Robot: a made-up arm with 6 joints. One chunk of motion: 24 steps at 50 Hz.
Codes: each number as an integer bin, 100 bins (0 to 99) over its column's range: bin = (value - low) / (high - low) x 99, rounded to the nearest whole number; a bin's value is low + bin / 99 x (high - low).
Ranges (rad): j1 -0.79..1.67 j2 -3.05..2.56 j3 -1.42..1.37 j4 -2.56..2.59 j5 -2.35..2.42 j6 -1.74..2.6
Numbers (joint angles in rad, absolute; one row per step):
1: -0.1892 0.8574 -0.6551 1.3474 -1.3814 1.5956
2: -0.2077 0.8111 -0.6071 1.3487 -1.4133 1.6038
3: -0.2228 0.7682 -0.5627 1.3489 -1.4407 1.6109
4: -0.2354 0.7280 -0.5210 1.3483 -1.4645 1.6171
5: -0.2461 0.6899 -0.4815 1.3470 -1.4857 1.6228
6: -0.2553 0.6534 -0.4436 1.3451 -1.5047 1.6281
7: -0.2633 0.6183 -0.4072 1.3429 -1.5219 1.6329
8: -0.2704 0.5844 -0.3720 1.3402 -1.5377 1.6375
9: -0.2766 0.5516 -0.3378 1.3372 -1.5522 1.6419
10: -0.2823 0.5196 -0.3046 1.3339 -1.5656 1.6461
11: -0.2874 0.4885 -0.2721 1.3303 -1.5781 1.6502
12: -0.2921 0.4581 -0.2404 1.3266 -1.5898 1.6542
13: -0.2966 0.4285 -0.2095 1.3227 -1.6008 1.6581
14: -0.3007 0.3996 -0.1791 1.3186 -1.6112 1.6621
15: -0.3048 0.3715 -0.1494 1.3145 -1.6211 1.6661
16: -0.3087 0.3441 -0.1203 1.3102 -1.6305 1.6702
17: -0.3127 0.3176 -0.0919 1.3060 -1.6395 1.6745
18: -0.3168 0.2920 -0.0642 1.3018 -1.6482 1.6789
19: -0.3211 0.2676 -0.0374 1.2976 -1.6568 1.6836
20: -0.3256 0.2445 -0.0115 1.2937 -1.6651 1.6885
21: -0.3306 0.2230 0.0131 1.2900 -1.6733 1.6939
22: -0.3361 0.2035 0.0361 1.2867 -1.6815 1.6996
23: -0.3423 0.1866 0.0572 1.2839 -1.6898 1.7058
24: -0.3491 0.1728 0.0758 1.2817 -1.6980 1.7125
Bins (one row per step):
1: 24 69 27 75 20 76
2: 23 68 29 75 19 76
3: 23 67 30 75 19 76
4: 22 67 32 75 18 77
5: 22 66 33 75 18 77
6: 22 65 35 75 18 77
7: 21 65 36 75 17 77
8: 21 64 37 75 17 77
9: 21 64 38 75 17 77
10: 20 63 40 75 16 77
11: 20 62 41 75 16 77
12: 20 62 42 75 16 77
13: 20 61 43 75 16 78
14: 20 61 44 75 15 78
15: 20 60 45 74 15 78
16: 19 60 46 74 15 78
17: 19 59 47 74 15 78
18: 19 59 48 74 15 78
19: 19 59 49 74 14 78
20: 19 58 50 74 14 78
21: 18 58 51 74 14 78
22: 18 57 52 74 14 78
23: 18 57 52 74 14 79
24: 18 57 53 74 14 79

